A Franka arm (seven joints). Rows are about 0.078 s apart.
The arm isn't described. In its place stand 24 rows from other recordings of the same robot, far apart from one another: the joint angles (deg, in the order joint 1, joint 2, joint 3, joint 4, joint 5, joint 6, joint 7), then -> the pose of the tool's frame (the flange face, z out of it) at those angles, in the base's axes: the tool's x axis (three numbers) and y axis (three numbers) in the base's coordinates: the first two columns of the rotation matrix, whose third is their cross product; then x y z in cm.
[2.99 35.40 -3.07 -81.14 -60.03 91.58 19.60] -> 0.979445 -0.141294 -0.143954 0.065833 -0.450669 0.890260 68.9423 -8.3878 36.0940
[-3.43 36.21 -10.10 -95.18 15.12 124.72 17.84] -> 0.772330 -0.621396 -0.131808 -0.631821 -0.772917 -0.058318 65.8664 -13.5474 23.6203
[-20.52 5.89 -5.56 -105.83 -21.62 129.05 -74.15] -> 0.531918 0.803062 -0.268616 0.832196 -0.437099 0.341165 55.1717 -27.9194 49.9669
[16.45 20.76 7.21 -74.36 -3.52 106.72 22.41] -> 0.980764 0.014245 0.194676 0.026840 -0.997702 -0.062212 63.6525 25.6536 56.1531
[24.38 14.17 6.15 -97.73 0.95 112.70 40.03] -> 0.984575 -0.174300 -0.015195 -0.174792 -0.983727 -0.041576 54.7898 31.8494 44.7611
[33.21 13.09 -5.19 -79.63 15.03 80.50 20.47] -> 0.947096 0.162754 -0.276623 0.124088 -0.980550 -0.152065 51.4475 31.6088 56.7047
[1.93 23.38 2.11 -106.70 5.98 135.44 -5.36] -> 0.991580 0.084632 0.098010 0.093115 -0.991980 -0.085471 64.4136 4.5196 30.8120
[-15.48 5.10 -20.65 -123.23 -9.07 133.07 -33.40] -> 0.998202 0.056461 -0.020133 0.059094 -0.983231 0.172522 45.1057 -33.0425 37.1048
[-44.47 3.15 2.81 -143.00 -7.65 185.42 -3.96] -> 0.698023 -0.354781 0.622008 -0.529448 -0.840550 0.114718 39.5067 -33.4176 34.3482
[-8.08 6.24 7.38 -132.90 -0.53 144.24 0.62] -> 0.995809 -0.017487 0.089768 -0.016758 -0.999820 -0.008876 52.7123 -0.6343 30.3432
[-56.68 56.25 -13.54 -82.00 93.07 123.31 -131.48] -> 0.531367 0.042689 0.846066 -0.011820 -0.998259 0.057792 31.0545 -64.7824 11.6634
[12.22 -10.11 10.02 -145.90 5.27 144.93 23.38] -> 0.986818 -0.096406 0.129982 -0.084723 -0.992091 -0.092614 42.3219 17.1192 34.7980
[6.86 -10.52 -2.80 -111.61 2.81 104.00 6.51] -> 0.997593 -0.054108 0.043373 -0.051351 -0.996734 -0.062332 50.8053 3.8476 56.3469
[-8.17 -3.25 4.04 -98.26 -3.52 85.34 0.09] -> 0.982699 -0.078315 -0.167835 -0.068165 -0.995527 0.065411 52.1226 -4.3704 58.1724
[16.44 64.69 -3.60 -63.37 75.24 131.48 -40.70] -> 0.962274 -0.059449 0.265506 0.169468 -0.632469 -0.755820 74.9878 20.9660 13.2733
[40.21 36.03 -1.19 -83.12 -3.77 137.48 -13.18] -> 0.533458 0.795114 0.288472 0.798273 -0.586025 0.139050 57.7371 47.1346 35.1230
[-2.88 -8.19 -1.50 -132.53 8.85 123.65 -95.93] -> 0.058884 0.989518 0.131858 0.998259 -0.058838 -0.004256 48.6270 -3.1151 40.1378
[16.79 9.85 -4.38 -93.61 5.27 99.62 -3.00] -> 0.966059 0.250554 -0.062874 0.245387 -0.966142 -0.079720 59.1971 14.1855 50.8976
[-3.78 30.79 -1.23 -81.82 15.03 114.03 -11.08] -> 0.998379 -0.001582 0.056902 0.011107 -0.974988 -0.221980 70.9142 -4.3293 38.7817
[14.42 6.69 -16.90 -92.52 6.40 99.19 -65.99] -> 0.459645 0.885218 0.071528 0.888060 -0.458924 -0.027189 59.8183 -0.7080 55.3266
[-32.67 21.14 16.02 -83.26 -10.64 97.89 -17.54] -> 0.992272 0.034181 -0.119280 0.040026 -0.998095 0.046951 61.6637 -22.9611 47.3872
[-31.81 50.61 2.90 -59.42 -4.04 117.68 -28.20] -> 0.994459 -0.000312 0.105121 -0.009528 -0.996147 0.087175 68.0197 -39.6101 32.1905
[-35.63 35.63 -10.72 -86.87 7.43 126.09 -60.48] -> 0.976569 0.211805 0.038088 0.209133 -0.975782 0.064137 51.1859 -49.8126 30.9592
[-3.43 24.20 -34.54 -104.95 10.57 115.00 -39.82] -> 0.983662 -0.034583 -0.176674 -0.042193 -0.998328 -0.039498 50.6746 -35.0972 32.3858
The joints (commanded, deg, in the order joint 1, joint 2, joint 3, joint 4, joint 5, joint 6, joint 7), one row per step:
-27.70, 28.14, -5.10, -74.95, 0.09, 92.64, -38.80
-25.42, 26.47, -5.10, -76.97, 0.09, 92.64, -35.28
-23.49, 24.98, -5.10, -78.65, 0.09, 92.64, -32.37
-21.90, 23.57, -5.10, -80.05, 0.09, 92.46, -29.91
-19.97, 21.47, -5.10, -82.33, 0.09, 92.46, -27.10
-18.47, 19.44, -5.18, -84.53, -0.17, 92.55, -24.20
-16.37, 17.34, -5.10, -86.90, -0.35, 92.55, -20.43
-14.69, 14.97, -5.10, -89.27, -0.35, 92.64, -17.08
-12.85, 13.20, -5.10, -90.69, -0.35, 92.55, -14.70
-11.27, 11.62, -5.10, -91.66, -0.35, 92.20, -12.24
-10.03, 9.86, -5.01, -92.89, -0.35, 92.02, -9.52
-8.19, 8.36, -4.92, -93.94, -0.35, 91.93, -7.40
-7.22, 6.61, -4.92, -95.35, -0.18, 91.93, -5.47
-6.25, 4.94, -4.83, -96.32, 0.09, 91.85, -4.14
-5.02, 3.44, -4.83, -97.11, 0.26, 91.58, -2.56
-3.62, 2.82, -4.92, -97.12, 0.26, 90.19, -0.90
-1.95, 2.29, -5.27, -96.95, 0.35, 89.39, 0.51
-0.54, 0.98, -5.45, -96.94, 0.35, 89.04, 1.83
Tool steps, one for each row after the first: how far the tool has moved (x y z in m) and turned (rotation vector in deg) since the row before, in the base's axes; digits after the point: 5 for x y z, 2 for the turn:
0.00655, 0.02645, 0.00351, -0.33, 0.45, -1.26
0.00442, 0.02249, 0.00393, -0.33, 0.28, -0.99
0.00217, 0.01886, 0.00487, -0.27, 0.24, -0.88
0.00001, 0.02335, 0.00572, -0.29, 0.25, -0.90
-0.00293, 0.01741, 0.00536, -0.62, 0.27, -1.42
-0.00134, 0.02516, 0.00428, -0.61, 0.42, -1.54
-0.00471, 0.02024, 0.00693, -0.50, -0.01, -1.66
-0.00173, 0.02072, 0.00747, -0.40, -0.20, -0.53
-0.00235, 0.01765, 0.00851, -0.42, -0.20, -0.86
-0.00443, 0.01496, 0.00825, -0.44, -0.30, -1.37
-0.00219, 0.02048, 0.00688, -0.33, -0.32, -0.17
-0.00624, 0.01121, 0.00642, -0.10, -0.35, -0.98
-0.00539, 0.01189, 0.00879, 0.06, -0.65, -0.31
-0.00499, 0.01315, 0.00811, -0.04, -0.44, -0.37
-0.00307, 0.01333, 0.00429, -0.09, 0.81, -0.33
-0.00154, 0.01324, 0.00556, -0.10, 0.12, -0.08
-0.00435, 0.01201, 0.01225, -0.21, -0.94, -0.07

